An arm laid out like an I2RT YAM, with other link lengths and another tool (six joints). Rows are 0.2 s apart.
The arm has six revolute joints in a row. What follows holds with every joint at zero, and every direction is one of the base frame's.
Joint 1 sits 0.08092 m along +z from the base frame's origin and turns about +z.
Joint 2 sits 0.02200 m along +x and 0.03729 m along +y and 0.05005 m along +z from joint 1 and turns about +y.
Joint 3 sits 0.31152 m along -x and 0.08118 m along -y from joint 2 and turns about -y.
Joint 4 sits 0.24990 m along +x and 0.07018 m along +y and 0.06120 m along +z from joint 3 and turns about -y.
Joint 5 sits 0.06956 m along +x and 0.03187 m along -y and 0.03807 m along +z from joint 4 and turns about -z.
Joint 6 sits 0.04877 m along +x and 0.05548 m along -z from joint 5 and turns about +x.
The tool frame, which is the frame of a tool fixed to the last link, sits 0.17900 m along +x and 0.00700 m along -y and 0.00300 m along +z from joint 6; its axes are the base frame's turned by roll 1.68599, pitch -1.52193 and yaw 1.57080 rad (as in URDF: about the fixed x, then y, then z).
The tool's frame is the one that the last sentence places.
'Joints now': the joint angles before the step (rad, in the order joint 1, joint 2, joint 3, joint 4, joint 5, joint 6). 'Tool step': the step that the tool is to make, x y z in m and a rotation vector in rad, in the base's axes. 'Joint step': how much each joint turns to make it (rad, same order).
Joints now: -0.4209, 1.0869, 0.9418, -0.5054, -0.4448, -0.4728
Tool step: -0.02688, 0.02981, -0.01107, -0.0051, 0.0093, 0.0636
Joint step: 0.0454, -0.1047, -0.0728, -0.0470, -0.0093, -0.0196
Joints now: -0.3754, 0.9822, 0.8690, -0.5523, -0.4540, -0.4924
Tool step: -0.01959, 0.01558, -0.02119, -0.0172, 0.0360, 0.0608
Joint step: 0.0088, -0.0461, -0.0591, -0.0421, -0.0214, -0.0622
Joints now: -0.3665, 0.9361, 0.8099, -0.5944, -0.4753, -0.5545
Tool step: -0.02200, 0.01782, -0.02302, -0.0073, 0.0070, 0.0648
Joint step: -0.0001, -0.0752, -0.0971, -0.0094, -0.0419, -0.0575
